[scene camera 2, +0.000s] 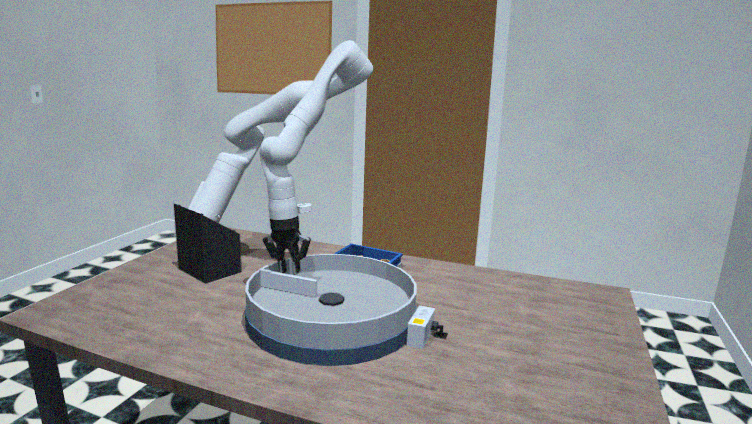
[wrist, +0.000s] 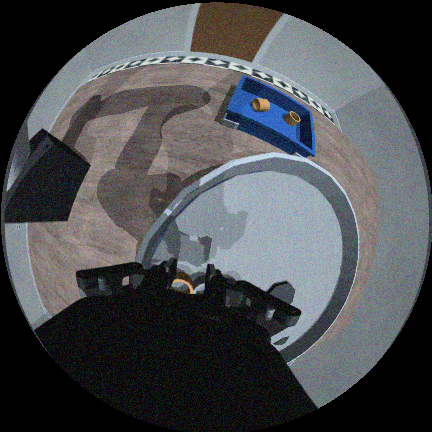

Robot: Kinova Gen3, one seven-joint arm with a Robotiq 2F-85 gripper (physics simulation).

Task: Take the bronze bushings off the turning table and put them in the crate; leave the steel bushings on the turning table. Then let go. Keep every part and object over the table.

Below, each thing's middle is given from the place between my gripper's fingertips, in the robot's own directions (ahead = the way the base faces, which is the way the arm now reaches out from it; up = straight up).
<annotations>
My hand is 29 cm to the right of the blue crate [wrist: 270, 126], 13 cm short of it and 6 cm above it.
</annotations>
